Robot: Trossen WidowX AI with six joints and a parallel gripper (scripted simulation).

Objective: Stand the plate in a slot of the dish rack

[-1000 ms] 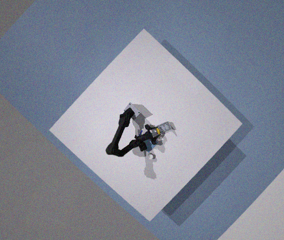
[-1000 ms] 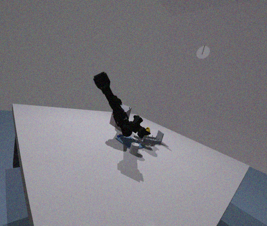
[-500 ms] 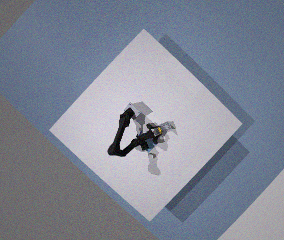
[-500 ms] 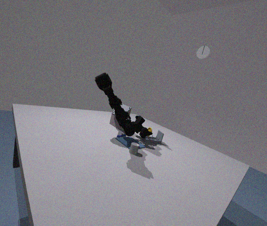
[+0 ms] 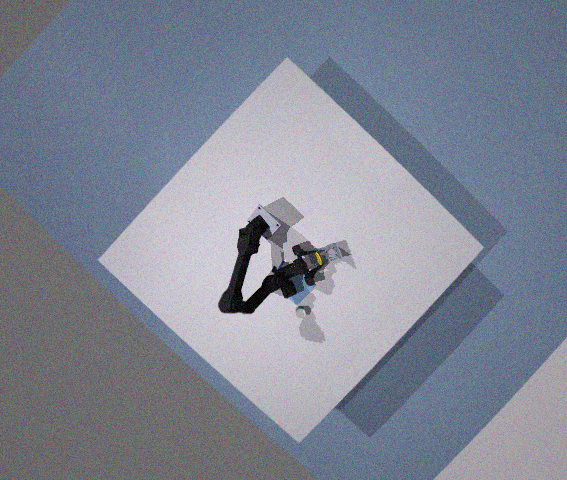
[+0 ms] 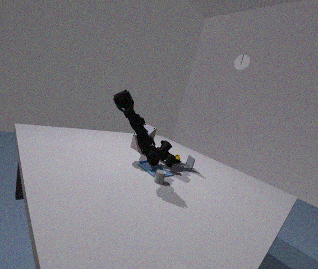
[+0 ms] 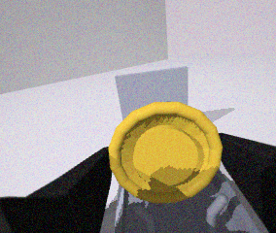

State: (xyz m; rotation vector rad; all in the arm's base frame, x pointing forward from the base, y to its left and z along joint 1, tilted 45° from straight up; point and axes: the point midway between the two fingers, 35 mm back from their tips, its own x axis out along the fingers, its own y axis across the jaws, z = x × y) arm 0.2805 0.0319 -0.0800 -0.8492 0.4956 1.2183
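Now: gripper tip 10 mm to the left of the yellow plate. From my gripper tip the other things lie so: light blue mat 170 mm to the right, 50 mm below, 30 mm ahead; grey dish rack 30 mm below, 20 mm to the left, 10 mm ahead; blue spoon 190 mm to the right, 70 mm behind, 50 mm below.
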